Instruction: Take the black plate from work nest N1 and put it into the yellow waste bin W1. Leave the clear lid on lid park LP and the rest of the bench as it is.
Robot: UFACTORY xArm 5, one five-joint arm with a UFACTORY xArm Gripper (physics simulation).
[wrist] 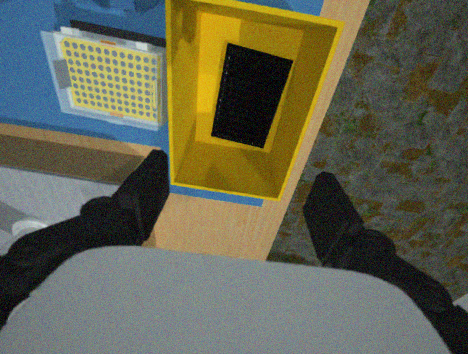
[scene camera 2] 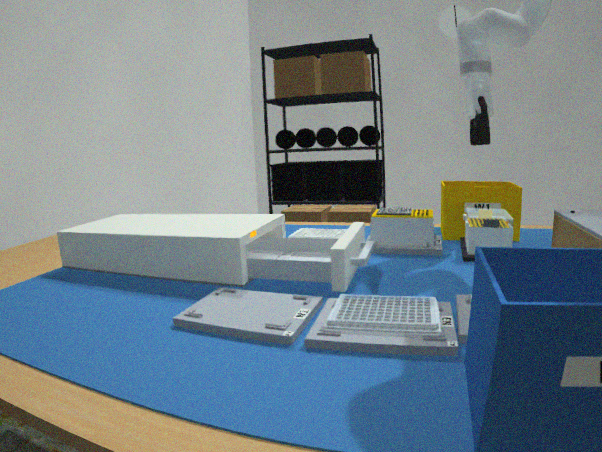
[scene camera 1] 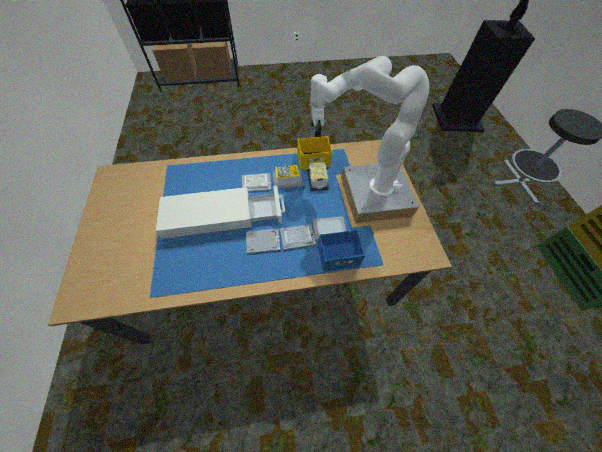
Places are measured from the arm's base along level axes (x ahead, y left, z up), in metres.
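Pixels of known places: gripper, between the fingertips: [wrist: 240, 181] [scene camera 2: 479, 144] [scene camera 1: 316, 131]; arm's base, origin of its link: [scene camera 1: 381, 187].
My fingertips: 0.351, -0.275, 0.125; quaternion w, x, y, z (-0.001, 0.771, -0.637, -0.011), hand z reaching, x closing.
Ahead of a thing's pixels: the offset from my fingertips to its top centre, as dx, dy, dz. "*": to the spot under its first point.
The black plate @(-0.005, -0.005, -0.193) [wrist: 252, 95] lies flat on the floor of the yellow waste bin W1 @(+0.001, +0.007, -0.092) [scene camera 1: 314, 160] [scene camera 2: 454, 205] [wrist: 309, 80], with no finger touching it. My gripper [scene camera 1: 318, 135] [scene camera 2: 480, 144] [wrist: 240, 181] is open and empty, above the bin; in the wrist view its fingertips show near the bin's near end. Work nest N1 @(+0.260, +0.571, -0.195) [scene camera 1: 262, 241] [scene camera 2: 245, 312] is a bare grey nest, its label upside down in scene camera 2. A pale flat nest @(* -0.073, +0.482, -0.192) [scene camera 1: 329, 225] stands behind the blue bin; I cannot tell whether it is LP, and the clear lid is not clearly made out.
A clear plate @(+0.087, +0.544, -0.185) [scene camera 1: 298, 235] [scene camera 2: 384, 312] sits on the nest beside N1. The blue bin @(-0.111, +0.646, -0.092) [scene camera 1: 341, 250] [scene camera 2: 540, 340] stands at the front right. A white housing [scene camera 1: 204, 210] [scene camera 2: 160, 250] has its drawer out. Yellow-topped boxes @(+0.153, +0.167, -0.135) [scene camera 1: 288, 176] @(* -0.019, +0.196, -0.134) [scene camera 1: 318, 175] stand near W1.
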